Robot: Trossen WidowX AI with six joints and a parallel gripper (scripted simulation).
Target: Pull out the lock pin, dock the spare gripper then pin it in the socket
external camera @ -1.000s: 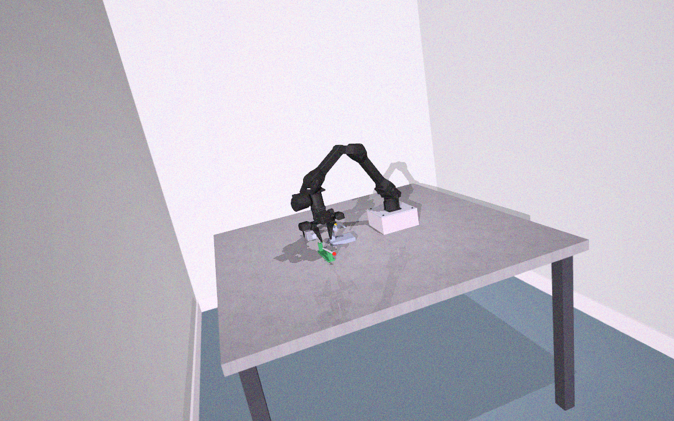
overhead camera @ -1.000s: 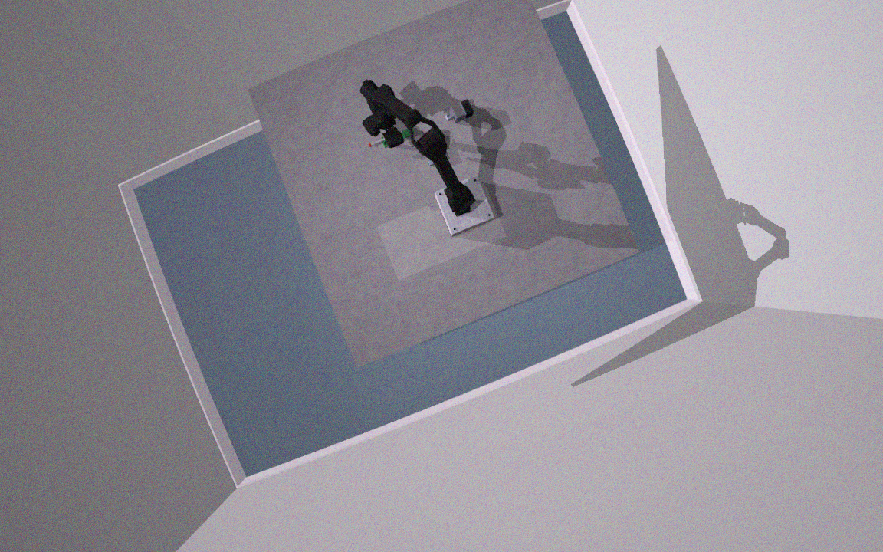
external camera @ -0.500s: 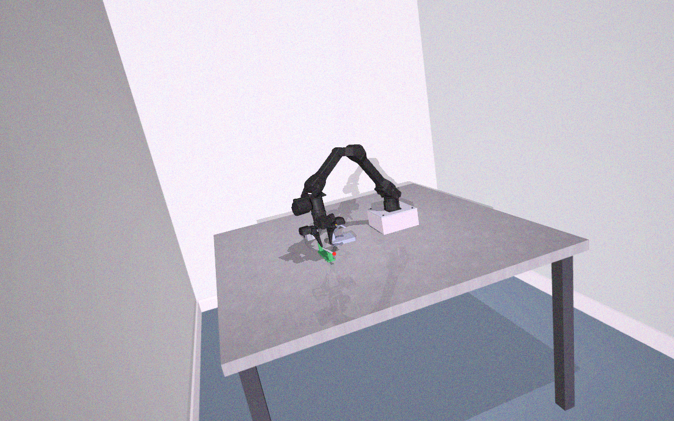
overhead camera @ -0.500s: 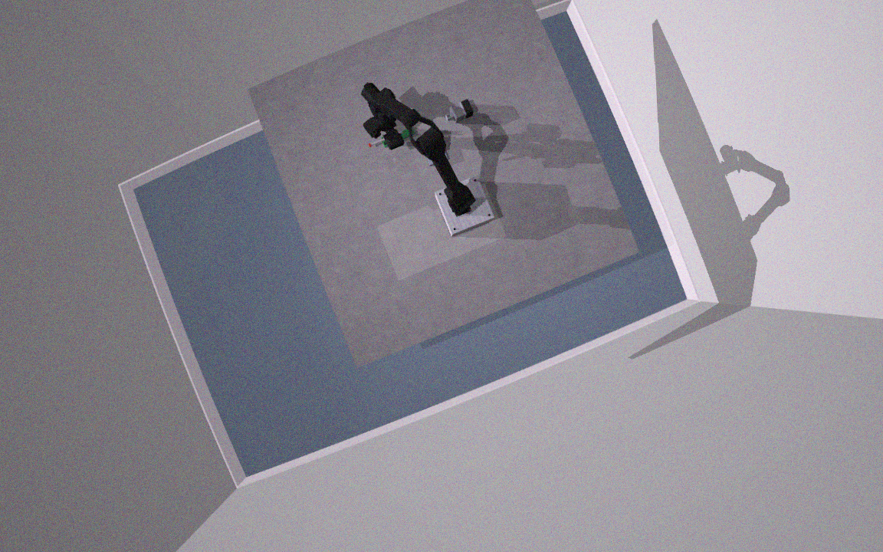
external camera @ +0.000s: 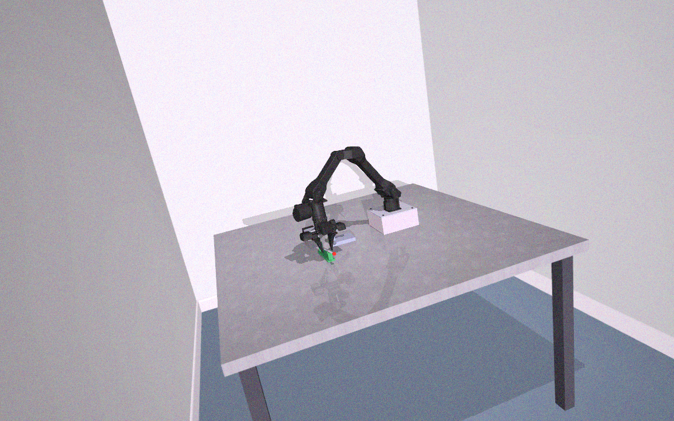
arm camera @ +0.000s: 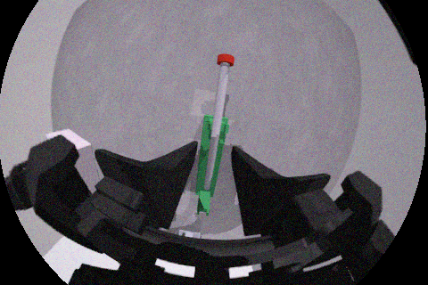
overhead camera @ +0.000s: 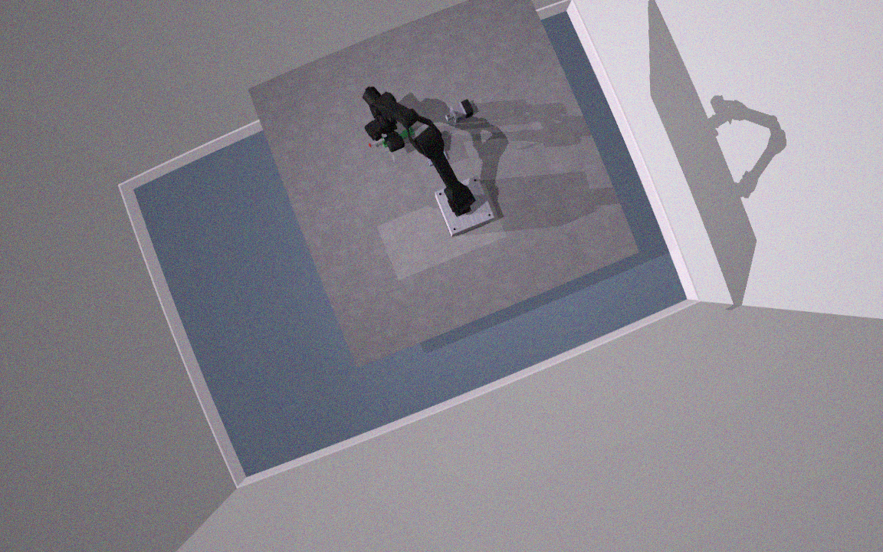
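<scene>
Now: gripper tip 4 cm to the left of the green cradle and 1 cm above it. The rest, counted from my gripper tip: grey mount 16 cm to the right, 10 cm behind, 2 cm above; then spare gripper 31 cm to the right, 1 cm below, 1 cm behind.
</scene>
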